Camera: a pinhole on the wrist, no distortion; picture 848 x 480 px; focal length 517.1 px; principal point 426.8 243.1 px. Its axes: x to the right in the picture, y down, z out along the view. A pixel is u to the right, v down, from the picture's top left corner.
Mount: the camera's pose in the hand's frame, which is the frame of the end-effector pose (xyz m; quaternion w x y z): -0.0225 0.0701 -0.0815 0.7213 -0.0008 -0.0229 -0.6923
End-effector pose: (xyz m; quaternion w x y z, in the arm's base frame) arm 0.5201 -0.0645 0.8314 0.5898 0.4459 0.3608 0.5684
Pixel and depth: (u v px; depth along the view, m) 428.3 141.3 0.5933
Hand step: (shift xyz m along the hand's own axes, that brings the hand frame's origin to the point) -0.1580 0.0830 0.5077
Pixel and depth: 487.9 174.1 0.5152
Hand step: -0.1051 0.0234 0.4331
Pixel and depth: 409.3 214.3 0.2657
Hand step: -0.0461 0.0872 0.1832
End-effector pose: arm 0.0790 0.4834 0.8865 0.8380 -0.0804 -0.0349 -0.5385
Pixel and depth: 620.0 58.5 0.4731
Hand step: -0.1991 -0.0979 0.3920
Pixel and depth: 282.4 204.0 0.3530
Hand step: -0.0644 0.1790 0.2669
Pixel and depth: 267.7 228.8 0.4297
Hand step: -0.0534 0.2157 0.3429
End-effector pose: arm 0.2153 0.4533 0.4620 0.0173 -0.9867 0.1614 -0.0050
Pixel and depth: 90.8 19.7 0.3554
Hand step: -0.1965 0.3060 0.2610
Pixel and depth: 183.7 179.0 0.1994
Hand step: -0.0573 0.1692 0.1137
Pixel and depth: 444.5 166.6 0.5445
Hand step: -0.1196 0.0660 0.4606
